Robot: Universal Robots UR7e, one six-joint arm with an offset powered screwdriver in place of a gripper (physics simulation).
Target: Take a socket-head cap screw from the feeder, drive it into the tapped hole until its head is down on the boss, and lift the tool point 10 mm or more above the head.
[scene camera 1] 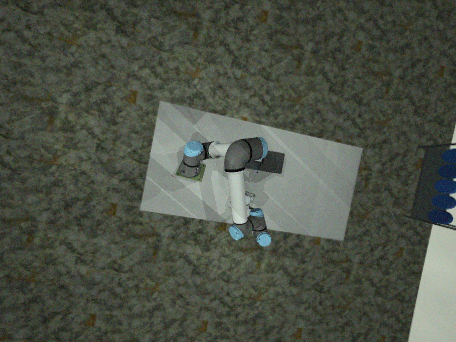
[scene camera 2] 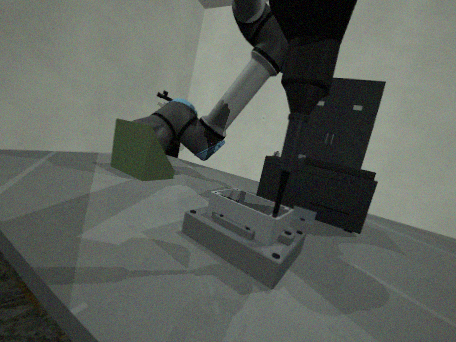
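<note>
A light grey open housing (scene camera 2: 245,206) sits on a grey fixture block (scene camera 2: 225,243) with dark holes; in scene camera 1 it is partly hidden by the arm. My screwdriver (scene camera 2: 275,215) stands nearly upright with its thin dark tip at the housing's near right corner, inside or right at the rim; a gap to the boss cannot be made out. A screw at the tip, the tapped hole and the boss are hidden or too small to tell. The dark block (scene camera 1: 274,162) (scene camera 2: 320,195) stands behind the housing at the right; whether it is the feeder I cannot tell.
The pale table (scene camera 1: 320,190) (scene camera 2: 125,300) carries everything. A green wedge-shaped block (scene camera 2: 137,152) (scene camera 1: 198,175) stands under the arm's base at the left. A tall dark panel (scene camera 2: 372,120) rises behind the dark block. A rack with blue round items (scene camera 1: 444,186) stands off the table at the right.
</note>
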